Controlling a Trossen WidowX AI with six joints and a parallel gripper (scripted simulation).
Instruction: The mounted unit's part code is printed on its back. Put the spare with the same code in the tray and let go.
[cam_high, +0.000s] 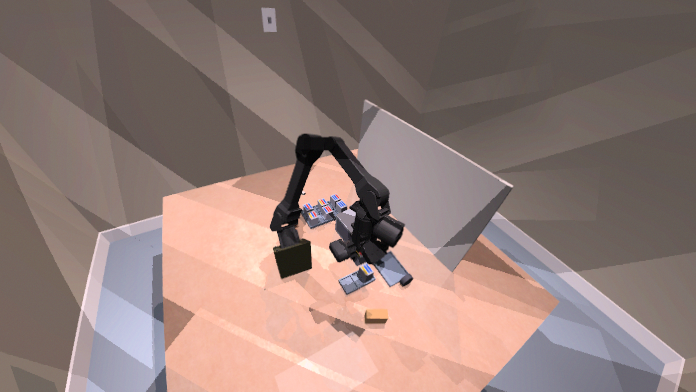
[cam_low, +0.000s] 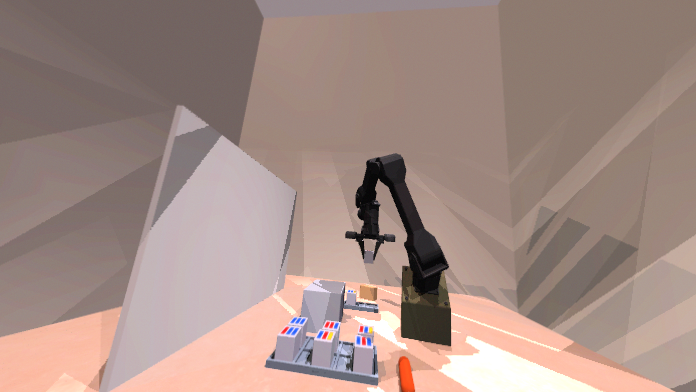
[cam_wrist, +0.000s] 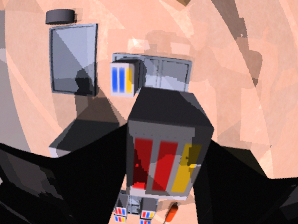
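The dark grey tray lies 160 mm ahead of my gripper tip and 170 mm below it. Also, from my gripper tip: grey spare block (20 mm above); then cardboard box (10 mm ahead, 150 mm to the right, 150 mm below); then dark holder (20 mm ahead, 160 mm below).
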